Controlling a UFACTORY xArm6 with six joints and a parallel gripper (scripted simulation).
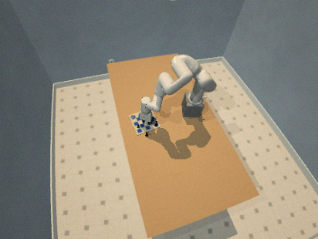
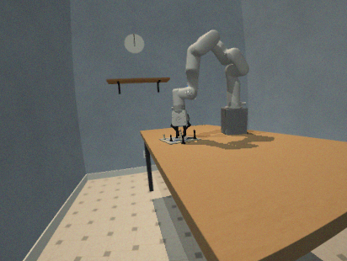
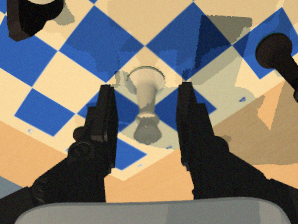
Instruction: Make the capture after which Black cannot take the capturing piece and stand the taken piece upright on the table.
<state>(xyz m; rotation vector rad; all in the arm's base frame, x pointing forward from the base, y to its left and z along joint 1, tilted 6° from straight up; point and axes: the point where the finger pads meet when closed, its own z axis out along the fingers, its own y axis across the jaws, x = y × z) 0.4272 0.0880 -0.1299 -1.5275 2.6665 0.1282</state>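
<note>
Right now my hand is 10 mm above the white piece. From my hand the other things lie so: black piece 70 mm ahead, 20 mm to the left, 20 mm below; then chessboard 10 mm ahead, 40 mm to the right, 40 mm below.
</note>
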